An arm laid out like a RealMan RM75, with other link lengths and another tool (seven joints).
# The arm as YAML. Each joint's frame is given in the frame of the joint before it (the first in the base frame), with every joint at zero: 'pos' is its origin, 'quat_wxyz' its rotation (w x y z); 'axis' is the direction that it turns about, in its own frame. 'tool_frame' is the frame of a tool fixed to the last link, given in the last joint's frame.
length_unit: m
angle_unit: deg
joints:
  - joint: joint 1
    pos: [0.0, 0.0, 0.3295]
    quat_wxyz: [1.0, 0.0, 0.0, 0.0]
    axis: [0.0, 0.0, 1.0]
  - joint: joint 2
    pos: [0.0, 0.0, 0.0]
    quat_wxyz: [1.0, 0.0, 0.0, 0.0]
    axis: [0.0, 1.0, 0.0]
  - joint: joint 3
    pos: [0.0, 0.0, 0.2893]
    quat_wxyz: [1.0, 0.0, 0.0, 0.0]
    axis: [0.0, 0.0, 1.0]
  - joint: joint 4
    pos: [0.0, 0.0, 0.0]
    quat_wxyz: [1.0, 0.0, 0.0, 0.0]
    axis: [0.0, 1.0, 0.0]
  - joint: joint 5
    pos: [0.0, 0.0, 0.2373]
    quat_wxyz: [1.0, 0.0, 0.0, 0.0]
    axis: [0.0, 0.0, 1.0]
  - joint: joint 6
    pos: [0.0, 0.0, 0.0]
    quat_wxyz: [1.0, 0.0, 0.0, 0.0]
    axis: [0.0, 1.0, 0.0]
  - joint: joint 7
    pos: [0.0, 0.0, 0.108]
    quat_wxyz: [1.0, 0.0, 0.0, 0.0]
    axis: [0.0, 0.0, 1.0]
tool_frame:
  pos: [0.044, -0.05, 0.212]
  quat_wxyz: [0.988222, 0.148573, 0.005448, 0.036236]
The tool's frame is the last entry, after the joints.
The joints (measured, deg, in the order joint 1, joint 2, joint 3, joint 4, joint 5, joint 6, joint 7), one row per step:
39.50, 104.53, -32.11, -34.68, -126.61, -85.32, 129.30
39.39, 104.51, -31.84, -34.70, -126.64, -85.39, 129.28
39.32, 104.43, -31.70, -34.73, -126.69, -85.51, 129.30
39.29, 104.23, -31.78, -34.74, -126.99, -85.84, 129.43
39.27, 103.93, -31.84, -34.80, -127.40, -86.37, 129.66
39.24, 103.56, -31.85, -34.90, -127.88, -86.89, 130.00
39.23, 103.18, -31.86, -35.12, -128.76, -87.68, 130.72
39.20, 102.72, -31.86, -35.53, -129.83, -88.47, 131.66
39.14, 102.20, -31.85, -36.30, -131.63, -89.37, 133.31
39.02, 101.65, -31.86, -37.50, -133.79, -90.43, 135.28
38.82, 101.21, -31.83, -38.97, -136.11, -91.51, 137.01
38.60, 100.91, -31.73, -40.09, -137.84, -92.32, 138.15
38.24, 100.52, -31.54, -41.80, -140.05, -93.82, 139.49
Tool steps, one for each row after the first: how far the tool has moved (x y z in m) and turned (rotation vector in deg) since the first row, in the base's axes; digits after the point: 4 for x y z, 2 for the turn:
0.0007, -0.0002, 0.0009, 0.16, 0.13, -0.13
0.0013, -0.0006, 0.0019, 0.20, 0.16, -0.21
0.0029, -0.0026, 0.0028, -0.17, -0.09, -0.29
0.0047, -0.0053, 0.0046, -0.68, -0.40, -0.40
0.0071, -0.0078, 0.0073, -1.11, -0.77, -0.64
0.0103, -0.0124, 0.0098, -1.94, -1.26, -1.18
0.0148, -0.0169, 0.0140, -2.70, -1.97, -1.92
0.0226, -0.0233, 0.0199, -3.69, -3.17, -3.41
0.0321, -0.0306, 0.0282, -4.66, -4.77, -5.22
0.0425, -0.0381, 0.0373, -5.49, -6.65, -6.93
0.0506, -0.0440, 0.0445, -6.01, -8.06, -8.23
0.0603, -0.0530, 0.0548, -6.78, -9.86, -9.77

